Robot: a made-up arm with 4 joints.
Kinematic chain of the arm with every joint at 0, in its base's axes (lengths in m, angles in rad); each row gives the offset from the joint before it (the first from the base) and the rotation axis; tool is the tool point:
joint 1: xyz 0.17 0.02 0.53 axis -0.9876 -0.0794 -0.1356
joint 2: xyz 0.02 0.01 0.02 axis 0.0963 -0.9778 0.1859
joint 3: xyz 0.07 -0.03 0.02 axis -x
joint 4: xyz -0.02 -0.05 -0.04 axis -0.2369 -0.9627 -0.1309
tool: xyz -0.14 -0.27 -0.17
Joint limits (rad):
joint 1: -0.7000..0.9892
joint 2: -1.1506..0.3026
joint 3: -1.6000..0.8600
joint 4: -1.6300..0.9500
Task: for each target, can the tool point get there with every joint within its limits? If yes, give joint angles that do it. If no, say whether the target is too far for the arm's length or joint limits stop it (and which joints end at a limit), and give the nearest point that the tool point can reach.
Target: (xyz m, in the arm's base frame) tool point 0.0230 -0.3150 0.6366
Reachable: yes | joints 0.1508 0.1433 0.2303 -1.4186
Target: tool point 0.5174 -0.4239 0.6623
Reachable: no: too far | nearest point 0.3839 -0.3192 0.6388 | short by 0.171 m
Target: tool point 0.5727 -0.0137 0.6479
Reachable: no: joint limits stop it (at a limit: joint 2, joint 3, joint 4) | nearest point 0.3538 -0.2302 0.8063 | short by 0.346 m
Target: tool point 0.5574 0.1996 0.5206
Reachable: no: joint limits stop it (at a limit: joint 1, joint 2, joint 4) | nearest point 0.2898 0.3502 0.3867 | short by 0.335 m
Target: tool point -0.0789 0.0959 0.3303
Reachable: yes | joints -0.1381 -0.4189 -1.3469 -0.6552
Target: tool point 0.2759 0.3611 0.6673
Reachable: no: joint limits stop it (at a limit: joint 1, joint 2, joint 3) | nearest point 0.2480 0.3791 0.4602 | short by 0.210 m
